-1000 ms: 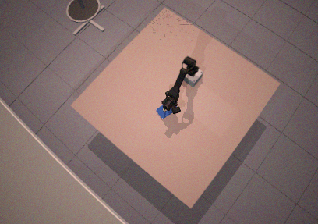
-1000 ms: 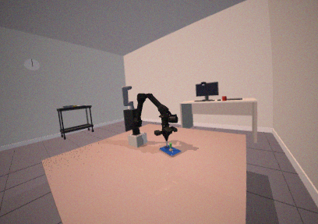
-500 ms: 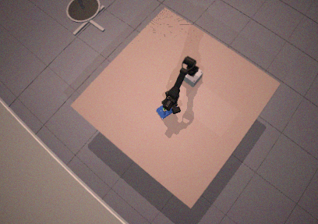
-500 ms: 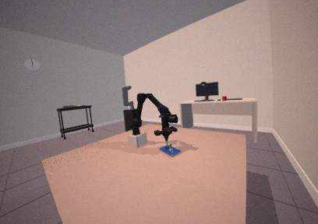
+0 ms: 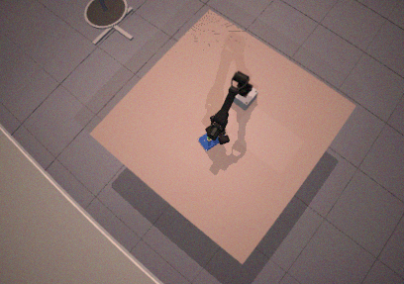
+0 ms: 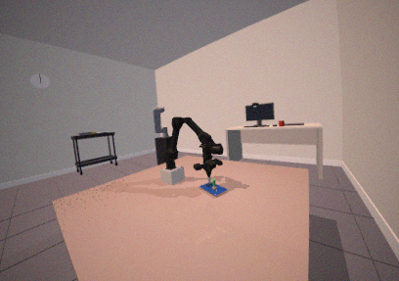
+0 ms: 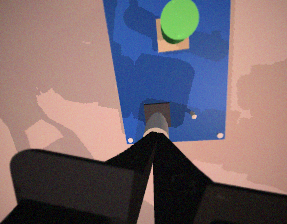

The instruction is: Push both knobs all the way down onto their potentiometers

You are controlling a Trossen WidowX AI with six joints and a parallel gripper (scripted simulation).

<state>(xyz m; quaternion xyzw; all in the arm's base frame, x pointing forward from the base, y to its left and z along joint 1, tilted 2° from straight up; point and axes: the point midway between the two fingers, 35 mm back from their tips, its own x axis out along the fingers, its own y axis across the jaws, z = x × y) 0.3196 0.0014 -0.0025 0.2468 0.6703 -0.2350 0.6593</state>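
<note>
Right now my gripper tip is 20 mm above the pale grey knob. The rest, counted from my gripper tip: green knob (50 mm ahead, 50 mm to the right).
</note>
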